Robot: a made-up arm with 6 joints. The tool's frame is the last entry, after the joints.
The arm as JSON. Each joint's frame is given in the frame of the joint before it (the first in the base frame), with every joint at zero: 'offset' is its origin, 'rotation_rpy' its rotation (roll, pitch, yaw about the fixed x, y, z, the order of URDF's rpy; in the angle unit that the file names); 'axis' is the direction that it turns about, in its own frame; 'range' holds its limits. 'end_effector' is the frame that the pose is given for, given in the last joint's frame.
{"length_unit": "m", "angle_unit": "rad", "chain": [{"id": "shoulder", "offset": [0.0, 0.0, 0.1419], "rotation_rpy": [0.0, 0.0, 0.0], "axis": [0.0, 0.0, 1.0], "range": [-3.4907, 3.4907]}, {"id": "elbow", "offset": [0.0, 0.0, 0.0], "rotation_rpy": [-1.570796, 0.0, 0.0], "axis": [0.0, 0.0, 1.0], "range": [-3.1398, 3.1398]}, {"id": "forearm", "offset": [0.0, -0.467, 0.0], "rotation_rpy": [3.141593, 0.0, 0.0], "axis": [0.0, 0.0, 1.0], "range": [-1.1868, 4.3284]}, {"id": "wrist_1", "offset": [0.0, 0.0, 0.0], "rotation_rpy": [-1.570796, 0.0, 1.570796], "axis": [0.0, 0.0, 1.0], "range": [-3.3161, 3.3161]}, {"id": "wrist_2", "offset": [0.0, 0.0, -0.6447], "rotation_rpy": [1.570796, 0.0, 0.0], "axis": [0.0, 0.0, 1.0], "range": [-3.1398, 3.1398]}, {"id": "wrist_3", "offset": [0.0, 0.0, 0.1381], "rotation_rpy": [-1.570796, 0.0, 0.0], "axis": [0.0, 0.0, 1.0], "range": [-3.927, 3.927]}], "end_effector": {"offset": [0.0, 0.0, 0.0], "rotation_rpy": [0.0, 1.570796, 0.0]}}
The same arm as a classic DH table. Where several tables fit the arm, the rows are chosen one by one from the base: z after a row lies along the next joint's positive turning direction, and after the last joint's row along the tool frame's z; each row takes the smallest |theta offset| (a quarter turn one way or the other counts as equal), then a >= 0, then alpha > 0; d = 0 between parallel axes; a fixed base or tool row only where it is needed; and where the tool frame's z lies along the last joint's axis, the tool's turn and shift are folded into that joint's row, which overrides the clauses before.
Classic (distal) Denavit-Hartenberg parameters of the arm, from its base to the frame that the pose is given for. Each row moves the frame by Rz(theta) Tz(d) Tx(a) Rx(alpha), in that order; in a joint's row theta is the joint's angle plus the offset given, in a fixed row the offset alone. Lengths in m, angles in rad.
shoulder: d 0.1419, theta offset 0.0000, a 0.0000, alpha -1.5708
elbow: d 0.0000, theta offset -1.5708, a 0.4670, alpha 3.1416
forearm: d 0.0000, theta offset 0.0000, a 0.0000, alpha -1.5708
wrist_1: d -0.6447, theta offset 0.0000, a 0.0000, alpha 1.5708
wrist_2: d 0.1381, theta offset 0.0000, a 0.0000, alpha -1.5708
wrist_3: d 0.0000, theta offset 1.5708, a 0.0000, alpha 1.5708
tool (fixed): d 0.0000, theta offset -1.5708, a 0.0000, alpha 0.0000
Joint limits (rad, base to tool): -3.4907..3.4907 -3.1398..3.1398 -1.1868..4.3284 -3.3161..3.3161 -3.1398..3.1398 -3.9270..3.9270

